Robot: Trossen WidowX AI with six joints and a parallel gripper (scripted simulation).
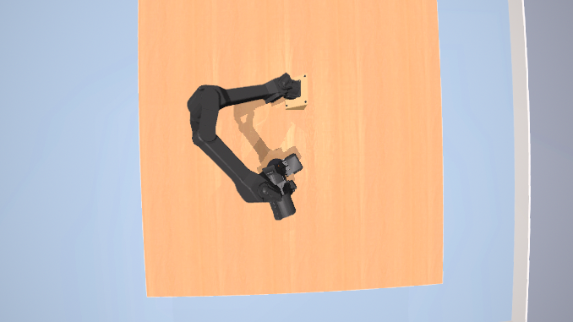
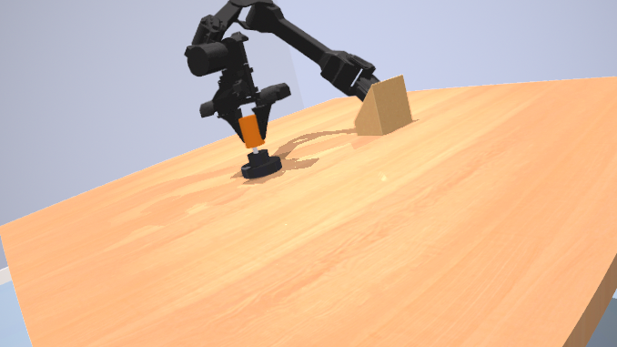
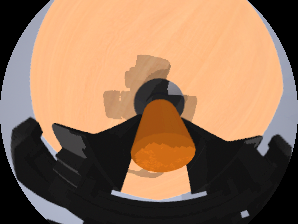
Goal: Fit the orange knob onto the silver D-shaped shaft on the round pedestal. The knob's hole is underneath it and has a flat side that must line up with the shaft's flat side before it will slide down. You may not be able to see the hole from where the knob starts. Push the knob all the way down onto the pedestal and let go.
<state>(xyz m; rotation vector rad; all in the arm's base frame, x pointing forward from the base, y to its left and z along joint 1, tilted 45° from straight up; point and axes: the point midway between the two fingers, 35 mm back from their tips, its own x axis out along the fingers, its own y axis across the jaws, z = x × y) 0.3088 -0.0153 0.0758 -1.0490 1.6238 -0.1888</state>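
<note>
My gripper tip is 40 mm above the round pedestal. From my gripper tip the other things lie so: orange knob: 30 mm above.
</note>
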